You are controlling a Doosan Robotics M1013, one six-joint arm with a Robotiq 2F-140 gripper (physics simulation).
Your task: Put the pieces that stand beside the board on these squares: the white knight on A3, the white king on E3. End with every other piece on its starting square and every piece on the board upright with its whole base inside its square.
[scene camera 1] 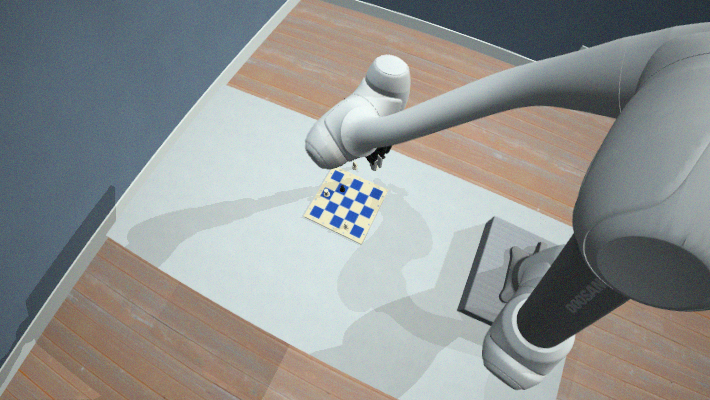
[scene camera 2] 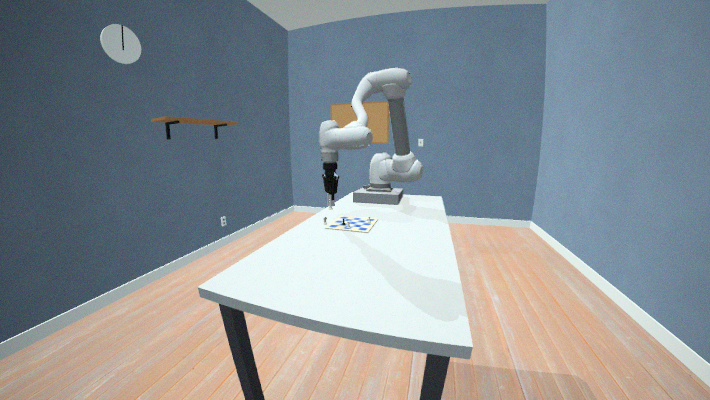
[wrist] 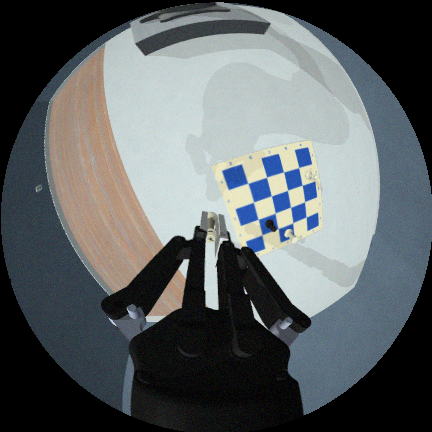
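Pixels of known places: gripper, fingertip midpoint: point(scene camera 1: 375, 166) point(scene camera 2: 331, 205) point(wrist: 210, 221); arm's base at its link origin: point(scene camera 2: 379, 190).
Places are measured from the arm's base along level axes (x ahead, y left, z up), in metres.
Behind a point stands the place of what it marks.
My gripper point(scene camera 1: 377, 166) {x 0.591, y -0.179, z 0.013 m} point(scene camera 2: 331, 201) {x 0.591, y -0.179, z 0.013 m} point(wrist: 210, 221) {x 0.591, y -0.179, z 0.013 m} is shut on the white king point(wrist: 211, 231) {x 0.589, y -0.177, z 0.049 m}, held roughly upright above the table, outside the board's E edge. The king is mostly hidden by the fingers in scene camera 1. The white knight point(scene camera 1: 354, 165) {x 0.669, y -0.185, z -0.046 m} point(scene camera 2: 325, 220) {x 0.673, y -0.184, z -0.046 m} stands on the table beside the board point(scene camera 1: 326, 217) {x 0.682, y 0.030, z -0.059 m} point(scene camera 2: 350, 230) {x 0.746, y -0.031, z -0.063 m} point(wrist: 226, 195) {x 0.585, y -0.145, z -0.059 m}, near its E5 corner; it does not show in the wrist view. Squares E3 point(scene camera 1: 356, 184) {x 0.636, y -0.124, z -0.059 m} point(wrist: 247, 214) {x 0.637, y -0.122, z -0.060 m} and A3 point(scene camera 1: 336, 221) {x 0.645, y 0.030, z -0.059 m} point(wrist: 310, 191) {x 0.646, y 0.031, z -0.060 m} carry no piece.
A black piece point(scene camera 1: 342, 188) {x 0.671, y -0.081, z -0.038 m} point(scene camera 2: 343, 221) {x 0.677, y -0.086, z -0.043 m} point(wrist: 270, 225) {x 0.671, y -0.087, z -0.045 m} stands on D4, a white piece point(scene camera 1: 326, 192) {x 0.713, y -0.042, z -0.028 m} point(wrist: 290, 234) {x 0.712, y -0.049, z -0.042 m} on C5 and another white piece point(scene camera 1: 346, 226) {x 0.606, y 0.037, z -0.046 m} point(scene camera 2: 369, 219) {x 0.610, y 0.035, z -0.045 m} point(wrist: 311, 175) {x 0.605, y 0.029, z -0.040 m} on A2. The robot's grey base block point(scene camera 1: 480, 270) {x 0.166, y 0.025, z 0.007 m} point(scene camera 2: 377, 198) {x 0.175, y 0.009, z -0.027 m} stands beyond the board's row-1 side.
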